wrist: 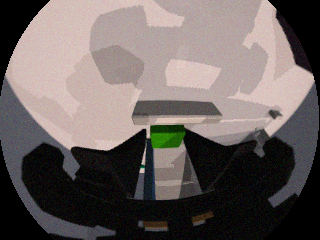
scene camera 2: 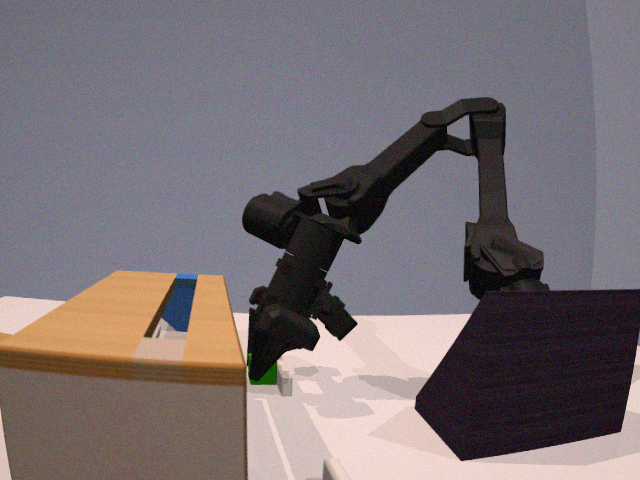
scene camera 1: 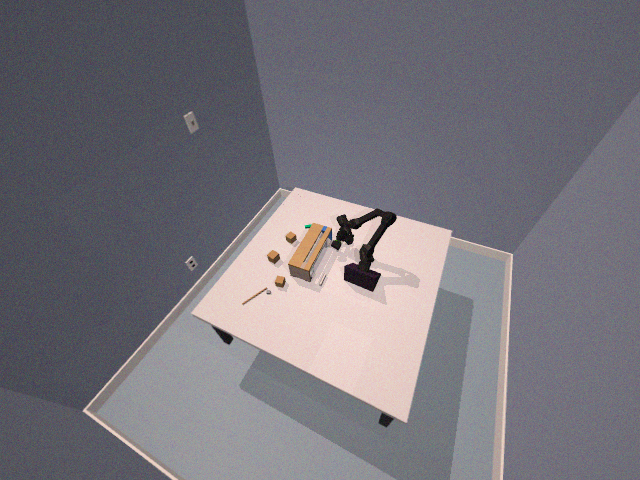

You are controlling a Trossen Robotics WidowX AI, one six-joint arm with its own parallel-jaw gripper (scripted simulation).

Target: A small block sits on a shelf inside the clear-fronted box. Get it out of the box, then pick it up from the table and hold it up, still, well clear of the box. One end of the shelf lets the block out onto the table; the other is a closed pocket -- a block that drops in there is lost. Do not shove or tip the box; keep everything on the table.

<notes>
The pictures show: the gripper and a wooden-topped box.
The gripper is seen too in the wrist view.
</notes>
